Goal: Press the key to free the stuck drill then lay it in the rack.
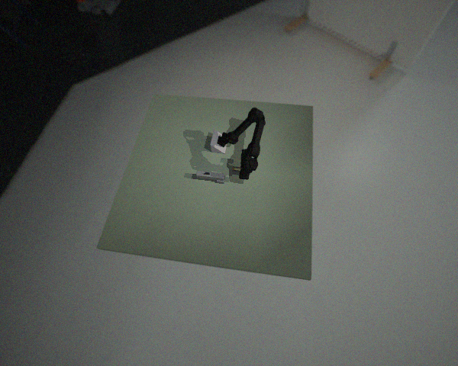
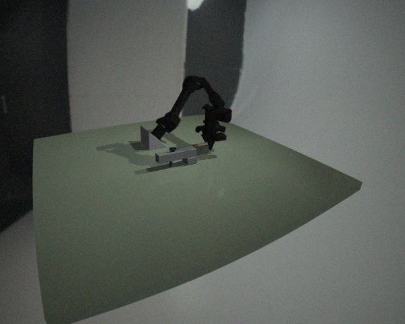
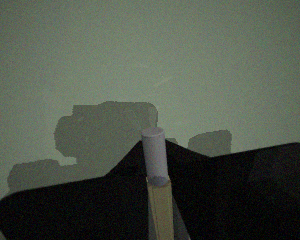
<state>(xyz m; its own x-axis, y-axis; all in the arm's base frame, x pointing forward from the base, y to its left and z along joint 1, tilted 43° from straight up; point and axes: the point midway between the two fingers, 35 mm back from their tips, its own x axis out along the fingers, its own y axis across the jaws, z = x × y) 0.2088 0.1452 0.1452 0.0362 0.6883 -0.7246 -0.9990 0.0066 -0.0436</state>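
My gripper tip is now 4 cm to the left of the drill and 3 cm below it. Round my gripper tip: rack 5 cm to the right, 1 cm above; then grey block 22 cm to the right, 8 cm ahead, 3 cm above; then dark key 24 cm to the right, 8 cm ahead, 4 cm above.
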